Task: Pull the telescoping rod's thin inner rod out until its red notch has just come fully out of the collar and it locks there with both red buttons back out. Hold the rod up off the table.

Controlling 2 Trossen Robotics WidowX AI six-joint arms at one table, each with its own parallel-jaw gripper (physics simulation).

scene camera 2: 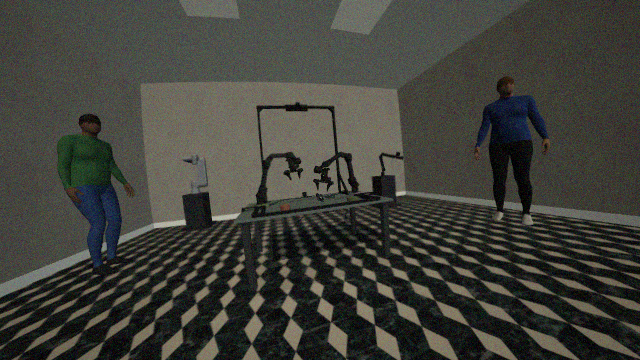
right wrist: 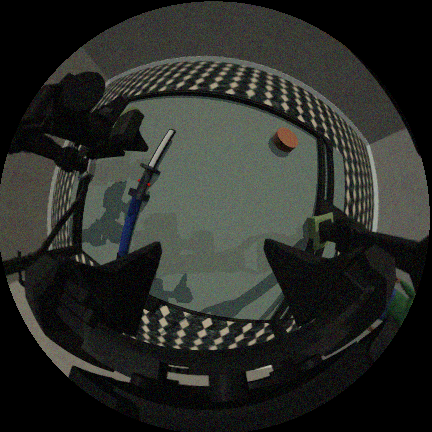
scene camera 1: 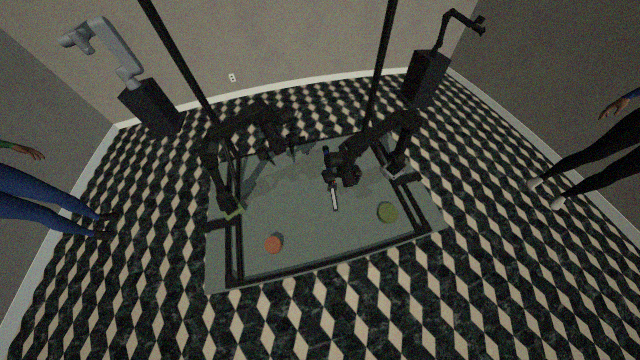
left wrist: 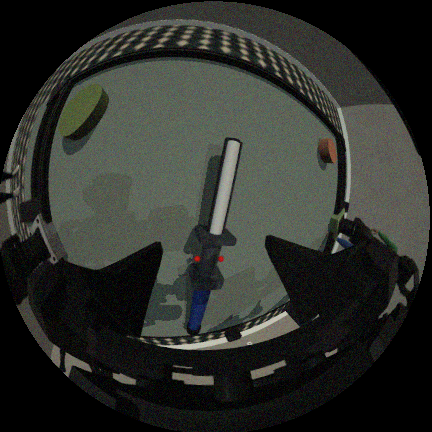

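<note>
The telescoping rod lies on the table under my left gripper. Its pale white section (scene camera 1: 334, 199) (left wrist: 226, 185) (right wrist: 161, 148) points toward the front edge, its dark flanged collar (left wrist: 206, 265) (right wrist: 144, 183) is in the middle, and its blue section (scene camera 1: 326, 149) (left wrist: 197, 307) (right wrist: 130, 220) points to the back. Two red buttons (left wrist: 197, 259) show at the collar's sides; no red notch shows. My left gripper (left wrist: 213, 244) (scene camera 2: 323, 187) is open and empty above the collar, one finger to each side. My right gripper (scene camera 1: 283, 161) (scene camera 2: 294, 176) (right wrist: 212, 246) is open and empty, high, away from the rod.
An orange disc (scene camera 1: 273, 244) (left wrist: 327, 151) (right wrist: 286, 140) lies at the front left of the table in scene camera 1, a green disc (scene camera 1: 387, 212) (left wrist: 82, 111) at the front right. Black rails (scene camera 1: 320, 263) border the table. The left arm stands beside the rod in the right wrist view.
</note>
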